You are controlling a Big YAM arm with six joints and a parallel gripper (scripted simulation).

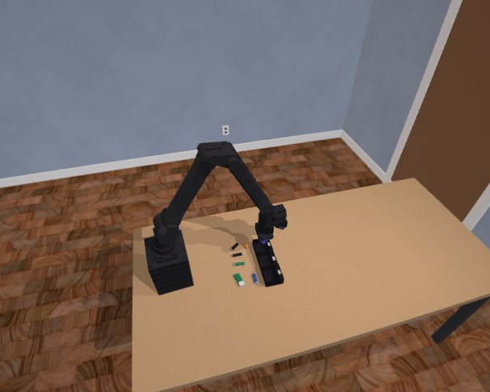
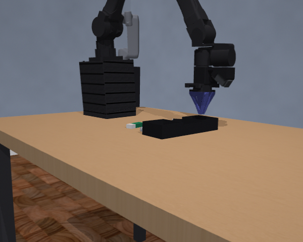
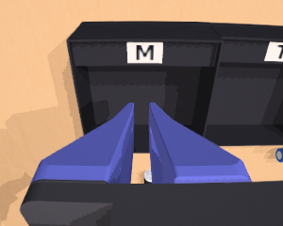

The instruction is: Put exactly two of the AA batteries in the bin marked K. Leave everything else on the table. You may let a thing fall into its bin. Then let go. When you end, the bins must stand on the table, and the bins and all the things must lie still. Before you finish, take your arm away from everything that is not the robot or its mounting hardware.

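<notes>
Right now my hand is 140 mm past the green AA battery, 50 mm to the left of it and 50 mm above it. The rest, counted from my hand: black battery: 130 mm behind, 60 mm to the left, 50 mm below; orange battery: 80 mm behind, 50 mm to the left, 50 mm below; black bin: 10 mm behind, 80 mm to the right, 40 mm below.
</notes>
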